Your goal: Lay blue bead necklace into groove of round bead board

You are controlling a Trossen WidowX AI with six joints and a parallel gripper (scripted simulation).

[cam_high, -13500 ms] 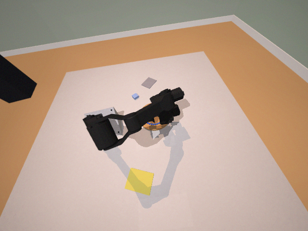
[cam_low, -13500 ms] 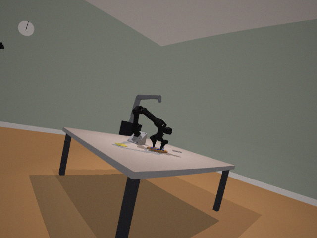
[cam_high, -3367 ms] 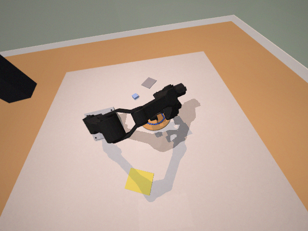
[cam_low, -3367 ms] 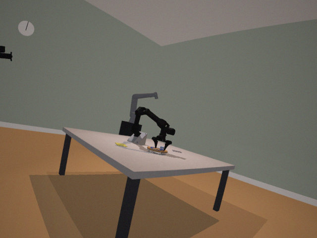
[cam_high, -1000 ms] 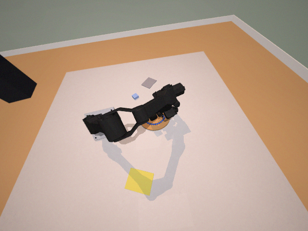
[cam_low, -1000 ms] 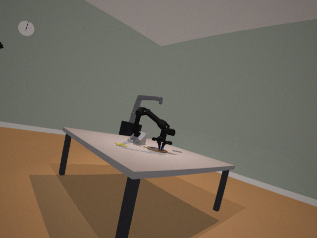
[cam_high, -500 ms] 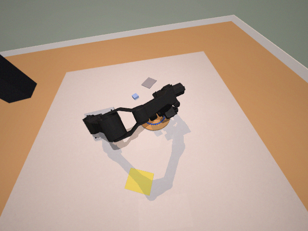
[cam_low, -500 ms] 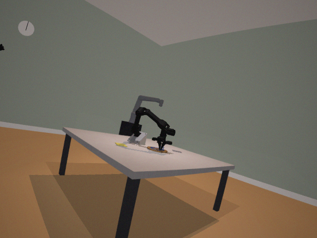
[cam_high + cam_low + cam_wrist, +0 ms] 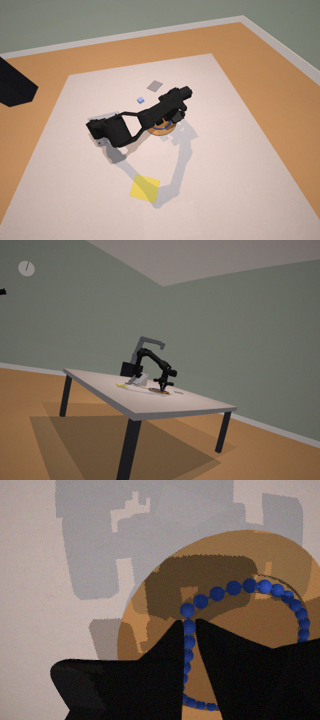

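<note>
My gripper tip is 5 cm past the round bead board, 3 cm to the right of it and 1 cm above it. The rest, counted from my gripper tip: yellow square patch: 30 cm to the right, 21 cm behind, 1 cm below; flat grey tile: 33 cm to the left, 1 cm below, 1 cm behind; light blue cube: 23 cm to the left, 14 cm behind, 1 cm below.
</note>
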